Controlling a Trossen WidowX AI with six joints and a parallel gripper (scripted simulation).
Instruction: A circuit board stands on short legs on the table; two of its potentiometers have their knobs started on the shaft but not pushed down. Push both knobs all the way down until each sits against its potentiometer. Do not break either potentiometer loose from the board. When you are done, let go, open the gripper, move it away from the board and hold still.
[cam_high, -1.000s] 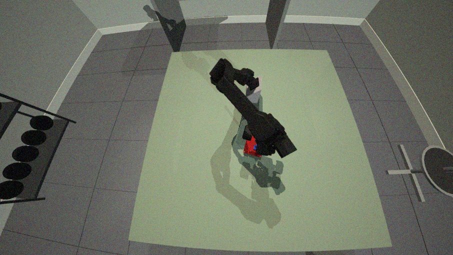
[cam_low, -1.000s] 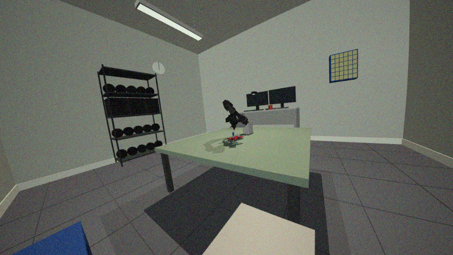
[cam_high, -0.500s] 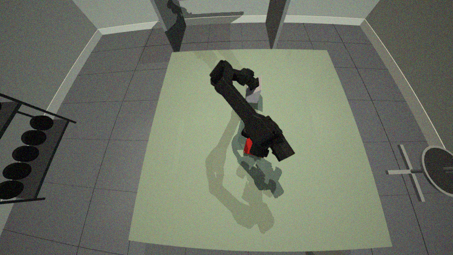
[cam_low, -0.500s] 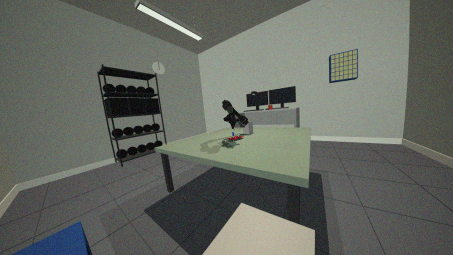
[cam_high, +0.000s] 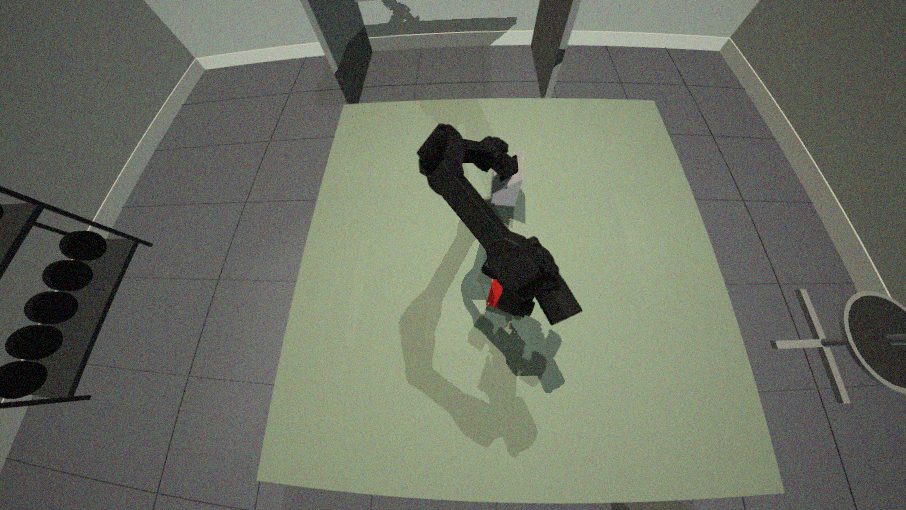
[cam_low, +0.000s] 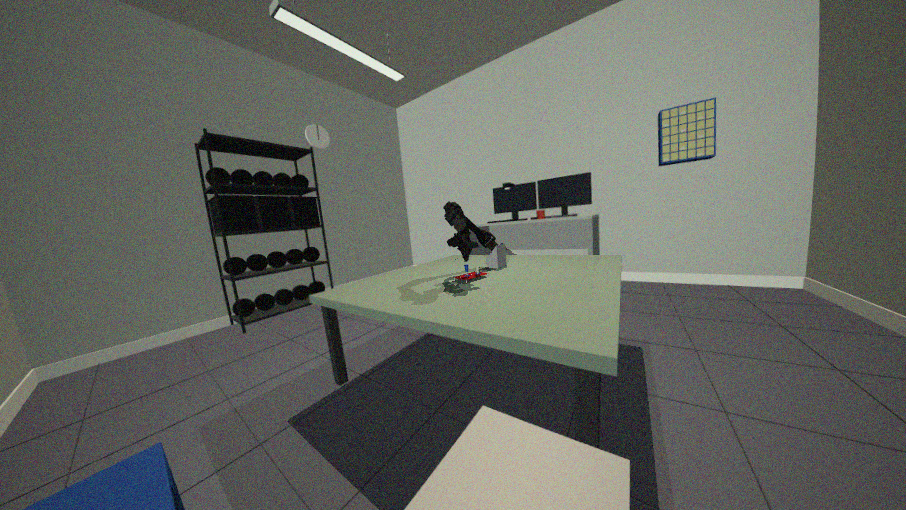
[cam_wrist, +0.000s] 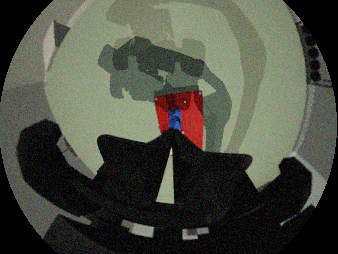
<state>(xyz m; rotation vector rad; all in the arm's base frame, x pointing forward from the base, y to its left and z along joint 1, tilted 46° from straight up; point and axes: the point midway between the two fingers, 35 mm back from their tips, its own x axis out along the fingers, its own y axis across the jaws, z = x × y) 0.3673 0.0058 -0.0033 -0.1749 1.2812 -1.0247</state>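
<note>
My gripper tip is 30 mm above the blue knob.
</note>
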